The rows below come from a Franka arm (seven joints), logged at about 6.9 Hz.
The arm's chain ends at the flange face. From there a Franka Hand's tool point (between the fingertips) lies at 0.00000 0.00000 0.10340 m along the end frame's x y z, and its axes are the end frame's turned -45 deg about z.
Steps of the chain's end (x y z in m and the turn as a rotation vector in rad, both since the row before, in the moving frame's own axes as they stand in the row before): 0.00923 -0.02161 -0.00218 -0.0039 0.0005 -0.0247; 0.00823 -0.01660 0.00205 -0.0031 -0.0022 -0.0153; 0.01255 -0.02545 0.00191 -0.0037 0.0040 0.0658; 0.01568 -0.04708 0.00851 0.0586 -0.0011 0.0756; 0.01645 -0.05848 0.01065 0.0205 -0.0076 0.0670; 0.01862 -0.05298 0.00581 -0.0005 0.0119 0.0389; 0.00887 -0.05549 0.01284 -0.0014 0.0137 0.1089
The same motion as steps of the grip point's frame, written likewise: 0.02156 -0.00843 -0.00218 -0.0031 -0.0024 -0.0247; 0.01717 -0.00585 0.00205 -0.0006 -0.0037 -0.0153; 0.02687 -0.00856 0.00191 -0.0054 0.0002 0.0658; 0.04874 -0.02640 0.00833 0.0422 0.0407 0.0756; 0.05399 -0.03174 0.01063 0.0199 0.0091 0.0670; 0.05144 -0.02337 0.00580 -0.0088 0.0081 0.0389; 0.04635 -0.03181 0.01283 -0.0107 0.0087 0.1089
